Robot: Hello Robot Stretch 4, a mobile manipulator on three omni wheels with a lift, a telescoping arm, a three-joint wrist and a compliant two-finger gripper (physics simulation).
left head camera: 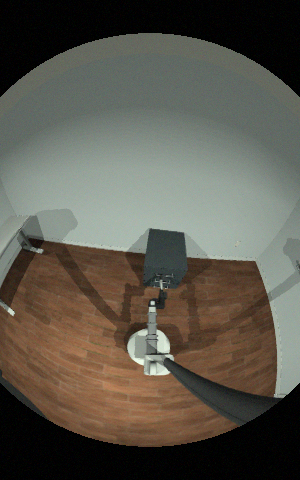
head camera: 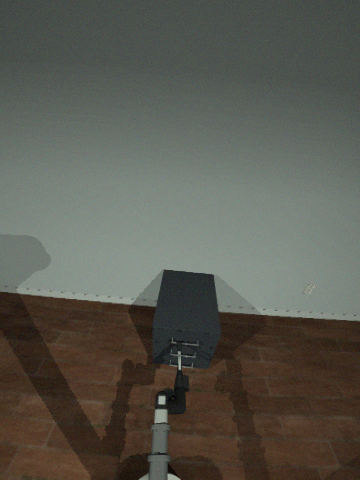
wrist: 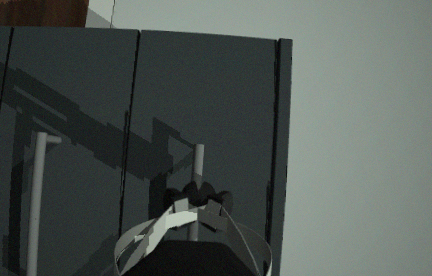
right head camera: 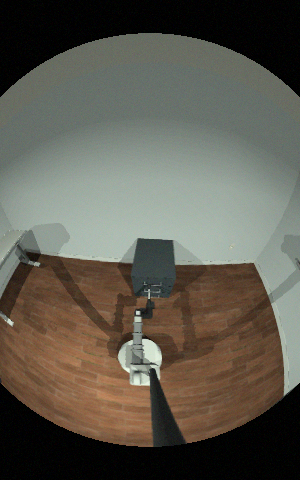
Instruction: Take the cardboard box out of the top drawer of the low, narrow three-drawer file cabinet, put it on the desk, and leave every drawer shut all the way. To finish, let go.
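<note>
The dark grey three-drawer file cabinet stands against the wall. In the wrist view, which is turned sideways, the top drawer front looks flush, with thin dark seams along both edges. Its bar handle passes between the fingertips. My gripper is shut on this handle. The middle drawer's handle shows at the left of the wrist view. The cardboard box does not show. A white desk shows in part at the far left of both side head views.
The desk's metal feet stand on the wooden floor. The wall rises behind the cabinet. My telescoping arm reaches toward the cabinet front. A side wall stands at the right.
</note>
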